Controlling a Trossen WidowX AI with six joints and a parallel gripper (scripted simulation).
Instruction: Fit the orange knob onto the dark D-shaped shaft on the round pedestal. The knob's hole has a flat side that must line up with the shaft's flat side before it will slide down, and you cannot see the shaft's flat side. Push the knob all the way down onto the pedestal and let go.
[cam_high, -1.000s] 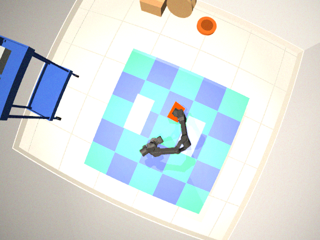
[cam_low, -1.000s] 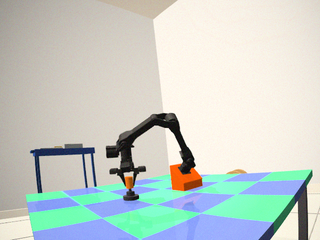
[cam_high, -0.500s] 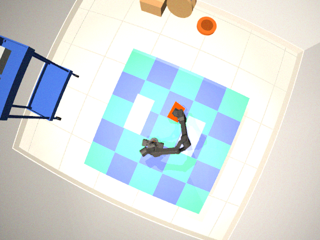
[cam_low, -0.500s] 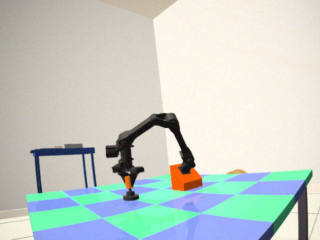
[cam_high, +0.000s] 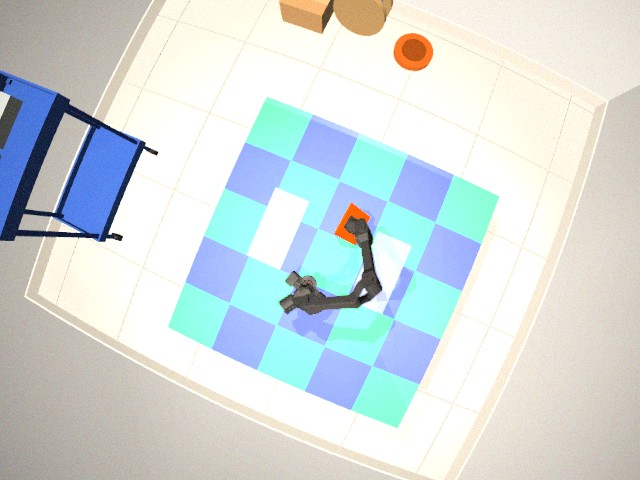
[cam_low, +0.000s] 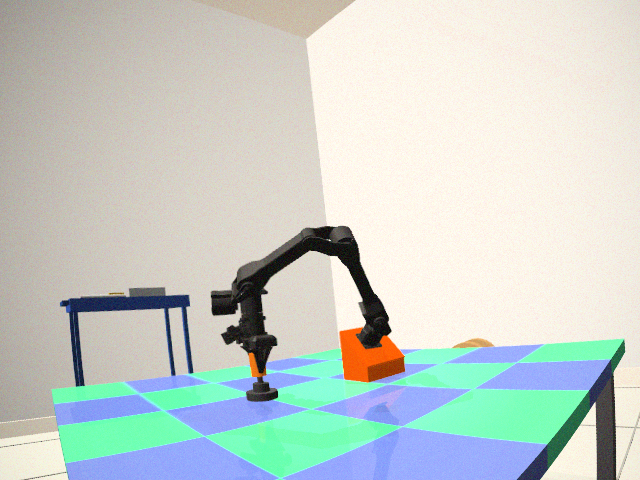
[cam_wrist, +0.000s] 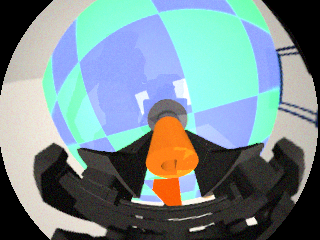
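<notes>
My gripper tip is 20 mm below the orange knob. Also, from my gripper tip: dark round pedestal (40 mm below).
</notes>
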